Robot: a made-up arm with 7 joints. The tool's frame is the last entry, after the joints.
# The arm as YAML. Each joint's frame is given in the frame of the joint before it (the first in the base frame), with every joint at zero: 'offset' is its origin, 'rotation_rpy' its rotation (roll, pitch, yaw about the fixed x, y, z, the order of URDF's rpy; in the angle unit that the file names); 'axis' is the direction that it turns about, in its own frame. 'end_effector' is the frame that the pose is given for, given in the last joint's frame.
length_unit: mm
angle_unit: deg
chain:
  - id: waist
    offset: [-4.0, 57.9, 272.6]
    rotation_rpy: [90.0, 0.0, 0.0]
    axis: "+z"
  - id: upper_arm
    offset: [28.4, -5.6, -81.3]
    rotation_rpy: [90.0, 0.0, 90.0]
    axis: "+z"
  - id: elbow
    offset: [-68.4, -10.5, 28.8]
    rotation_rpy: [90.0, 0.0, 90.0]
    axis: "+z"
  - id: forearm
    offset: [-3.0, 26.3, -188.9]
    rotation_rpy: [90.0, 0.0, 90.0]
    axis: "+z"
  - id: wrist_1
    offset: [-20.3, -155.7, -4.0]
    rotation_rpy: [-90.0, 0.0, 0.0]
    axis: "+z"
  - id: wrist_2
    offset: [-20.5, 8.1, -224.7]
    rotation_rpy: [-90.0, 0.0, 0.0]
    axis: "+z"
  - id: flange
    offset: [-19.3, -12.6, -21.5]
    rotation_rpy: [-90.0, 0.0, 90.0]
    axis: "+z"
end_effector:
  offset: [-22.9, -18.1, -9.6]
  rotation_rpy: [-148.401, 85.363, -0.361]
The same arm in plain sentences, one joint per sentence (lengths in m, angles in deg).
The arm has seven revolute joints in a row. What follows holds with every joint at zero, and every direction is one of the base frame's.
The first joint sits 0.0040 m along -x and 0.0579 m along +y and 0.2726 m along +z from the base frame's origin and turns about -y.
The second joint sits 0.0284 m along +x and 0.0813 m along +y and 0.0056 m along -z from the first joint and turns about +x.
The third joint sits 0.0288 m along +x and 0.0105 m along +y and 0.0684 m along -z from the second joint and turns about +z.
The fourth joint sits 0.0263 m along +x and 0.0030 m along +y and 0.1889 m along -z from the third joint and turns about -y.
The fifth joint sits 0.0203 m along -x and 0.0040 m along +y and 0.1557 m along -z from the fourth joint and turns about +z.
The sixth joint sits 0.0205 m along -x and 0.0081 m along +y and 0.2247 m along -z from the fifth joint and turns about +y.
The seventh joint sits 0.0193 m along -x and 0.0215 m along -y and 0.0126 m along +z from the sixth joint and turns about -x.
The tool frame, which is the frame that the pose is given for, sits 0.0096 m along +x and 0.0181 m along +y and 0.0229 m along +z from the seventh joint; its axes are the base frame's turned by roll 31.96, pitch 4.64 and yaw 0.03 deg (as in URDF: about the fixed x, then y, then z).

